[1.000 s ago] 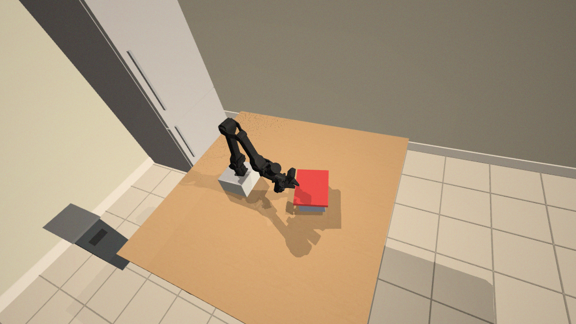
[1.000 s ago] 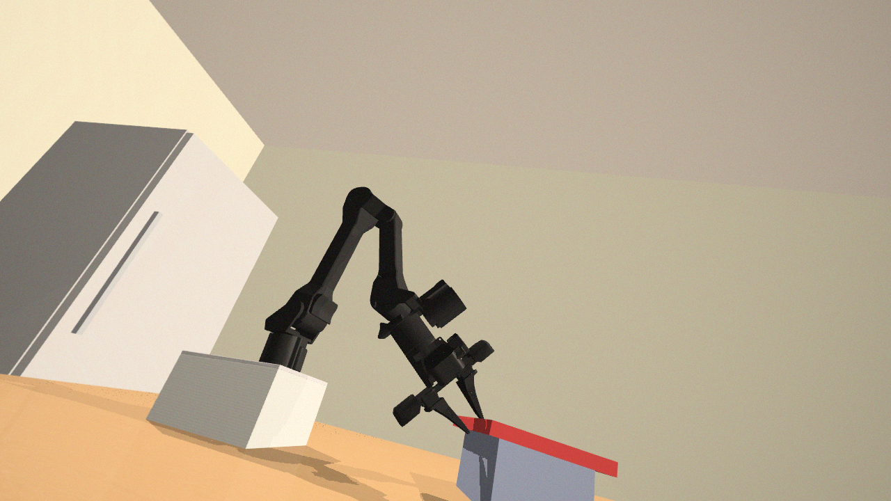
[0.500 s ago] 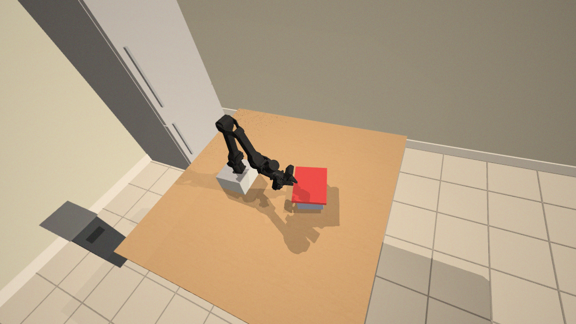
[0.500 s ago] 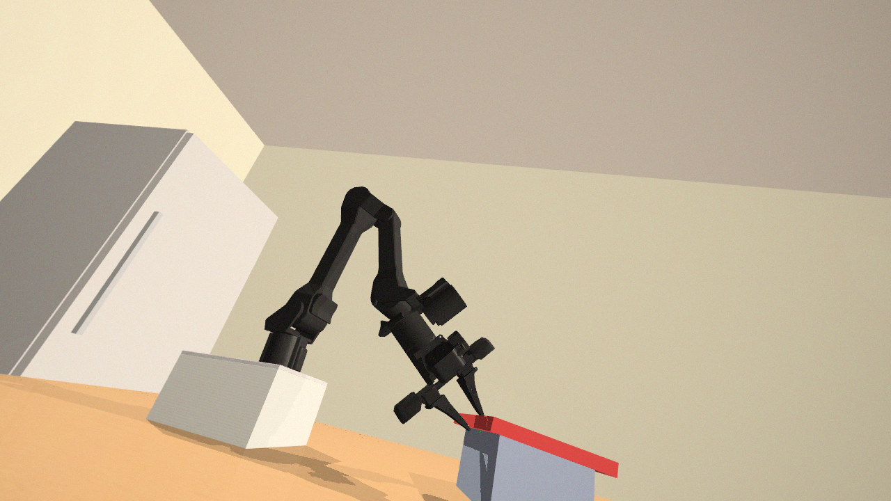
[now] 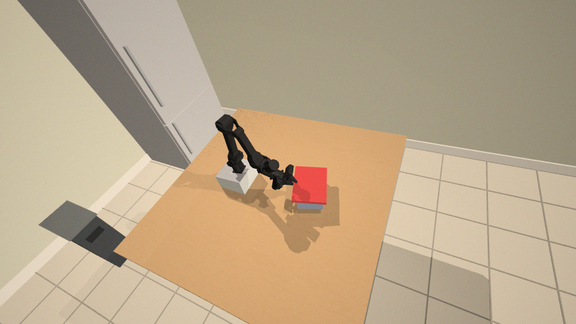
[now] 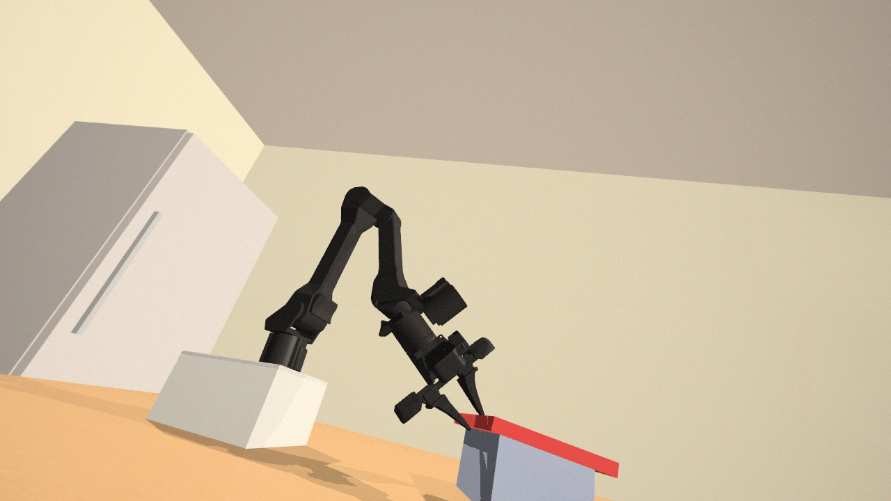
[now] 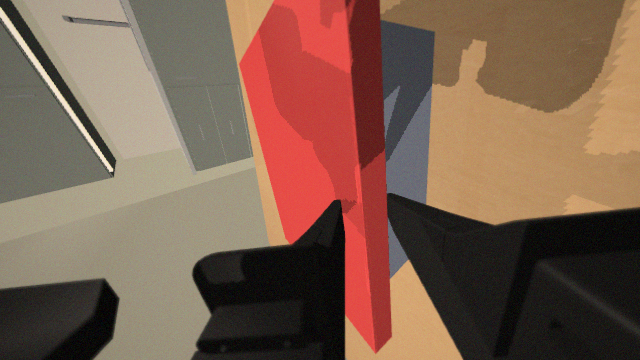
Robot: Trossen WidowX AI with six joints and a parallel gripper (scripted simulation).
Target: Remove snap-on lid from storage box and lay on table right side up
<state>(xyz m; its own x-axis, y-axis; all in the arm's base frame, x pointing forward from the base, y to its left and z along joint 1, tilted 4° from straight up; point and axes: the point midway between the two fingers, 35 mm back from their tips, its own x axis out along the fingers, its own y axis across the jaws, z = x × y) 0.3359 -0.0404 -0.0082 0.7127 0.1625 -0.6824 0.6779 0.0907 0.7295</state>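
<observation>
My gripper tip is 8 cm short of the red lid and 1 cm to the right of it. Round my gripper tip: grey storage box: 8 cm ahead, 5 cm below, 1 cm to the left.
</observation>
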